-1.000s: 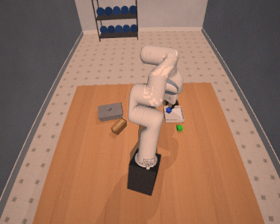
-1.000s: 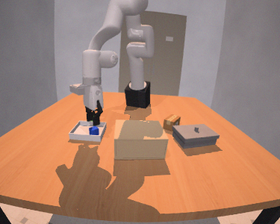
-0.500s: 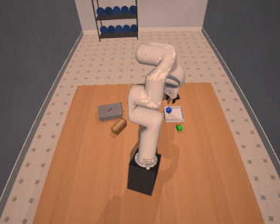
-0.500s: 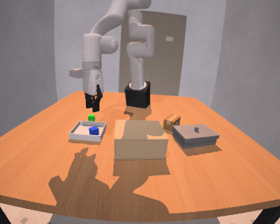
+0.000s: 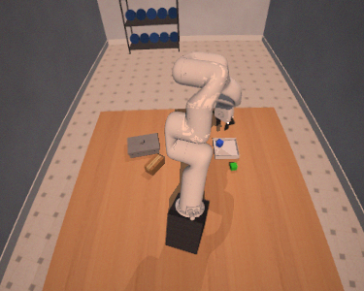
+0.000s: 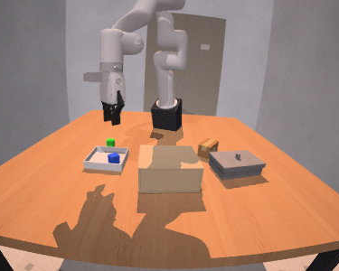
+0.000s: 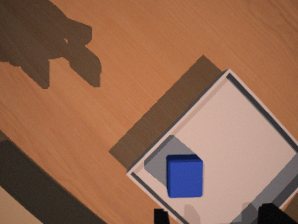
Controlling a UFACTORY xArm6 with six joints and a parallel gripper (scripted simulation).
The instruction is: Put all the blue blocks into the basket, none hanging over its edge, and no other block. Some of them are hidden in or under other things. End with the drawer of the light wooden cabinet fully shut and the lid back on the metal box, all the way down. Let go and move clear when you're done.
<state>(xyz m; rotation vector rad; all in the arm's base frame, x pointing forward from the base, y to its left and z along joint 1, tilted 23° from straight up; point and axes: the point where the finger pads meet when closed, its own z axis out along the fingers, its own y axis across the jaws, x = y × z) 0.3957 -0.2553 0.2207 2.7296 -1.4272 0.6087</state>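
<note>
The grey metal box lies 9 cm ahead of my hand, 46 cm to the left of it and 16 cm below it. From my hand the other things lie so: green block: 18 cm behind, 2 cm to the right, 17 cm below; then white basket: 4 cm behind, 3 cm to the right, 17 cm below; then drawer: 9 cm ahead, 18 cm to the left, 14 cm below.
</note>
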